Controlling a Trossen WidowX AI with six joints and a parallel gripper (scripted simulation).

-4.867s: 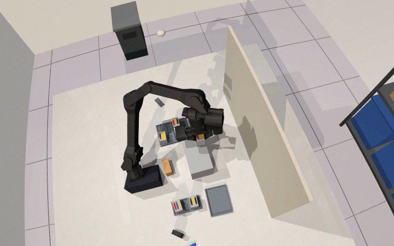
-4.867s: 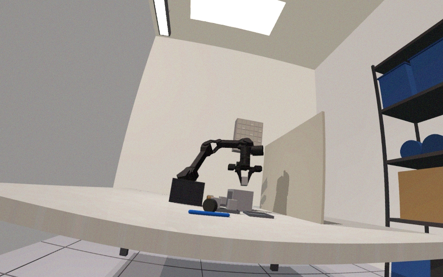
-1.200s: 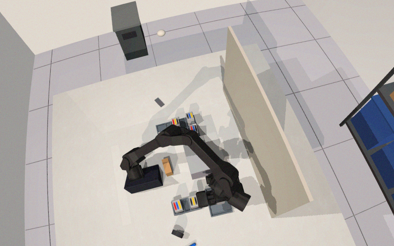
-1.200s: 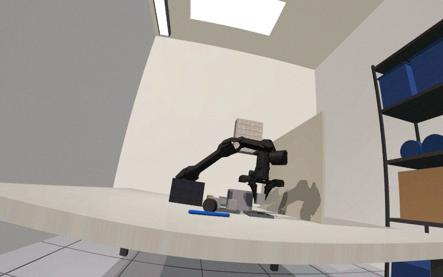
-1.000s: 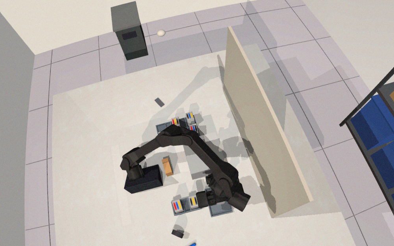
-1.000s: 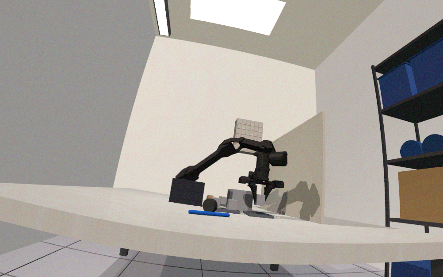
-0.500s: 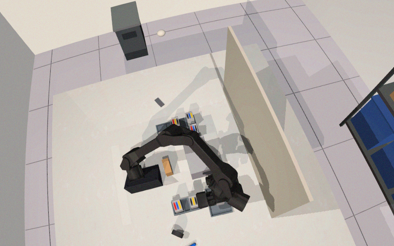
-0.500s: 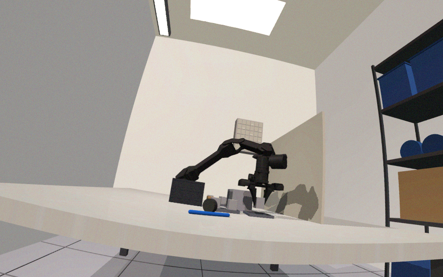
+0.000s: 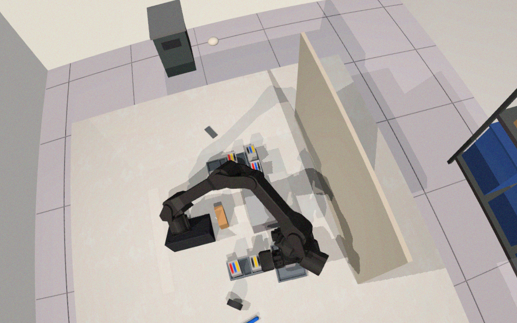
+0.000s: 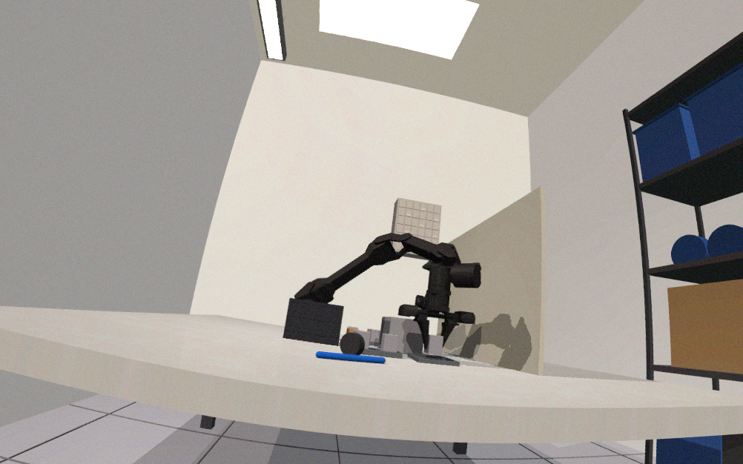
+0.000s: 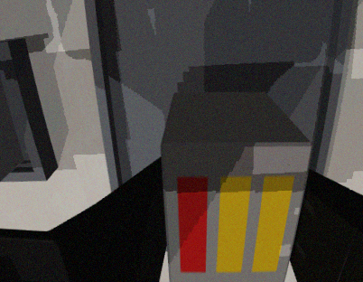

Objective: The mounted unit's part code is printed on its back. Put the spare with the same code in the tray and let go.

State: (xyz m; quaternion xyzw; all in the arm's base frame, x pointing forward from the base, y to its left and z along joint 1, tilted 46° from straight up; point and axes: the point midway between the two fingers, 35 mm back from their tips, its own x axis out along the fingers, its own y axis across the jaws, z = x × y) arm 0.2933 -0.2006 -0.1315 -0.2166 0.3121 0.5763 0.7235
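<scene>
The grey spare block is 20 mm above my gripper tip. The rest, counted from my gripper tip: grey tray 20 mm below; then black cylinder 220 mm behind, 60 mm to the right; then grey mounted unit 10 mm behind, 220 mm to the left, 20 mm above.
</scene>
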